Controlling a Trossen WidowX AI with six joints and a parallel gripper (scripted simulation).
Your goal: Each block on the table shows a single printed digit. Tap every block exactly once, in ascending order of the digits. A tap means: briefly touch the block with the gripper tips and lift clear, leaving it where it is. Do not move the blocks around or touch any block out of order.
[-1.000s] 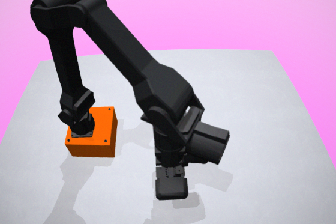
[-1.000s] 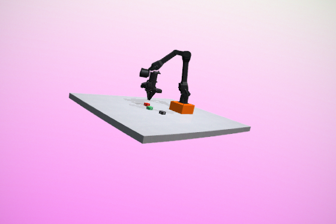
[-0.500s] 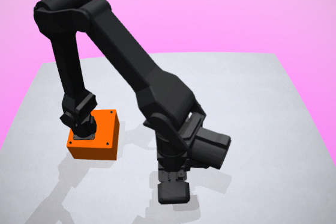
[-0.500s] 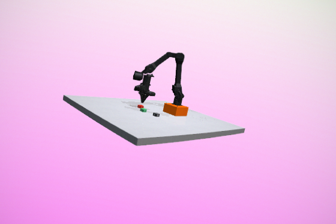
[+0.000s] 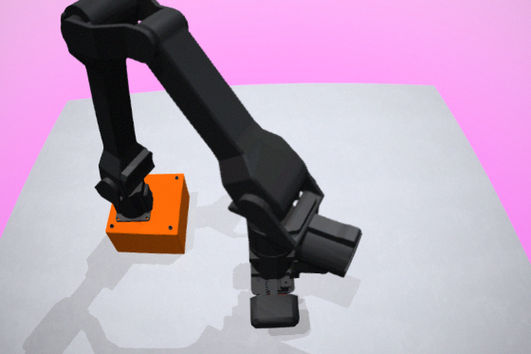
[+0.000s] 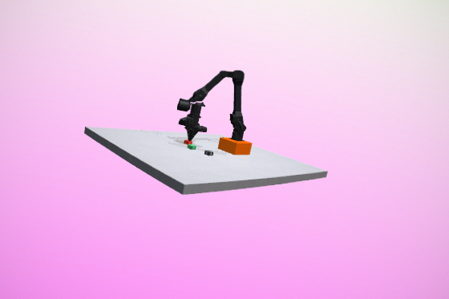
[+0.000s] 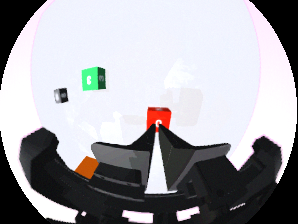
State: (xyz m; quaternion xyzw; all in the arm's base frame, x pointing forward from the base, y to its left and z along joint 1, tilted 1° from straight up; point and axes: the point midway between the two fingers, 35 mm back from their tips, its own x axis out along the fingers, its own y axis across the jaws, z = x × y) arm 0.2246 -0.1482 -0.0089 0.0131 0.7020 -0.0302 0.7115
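The red block is 1 cm below my gripper tip and 1 cm ahead of it. Round my gripper tip: green block (9 cm to the left, 7 cm ahead, 1 cm below); then black block (21 cm to the left, 6 cm ahead, 1 cm below).
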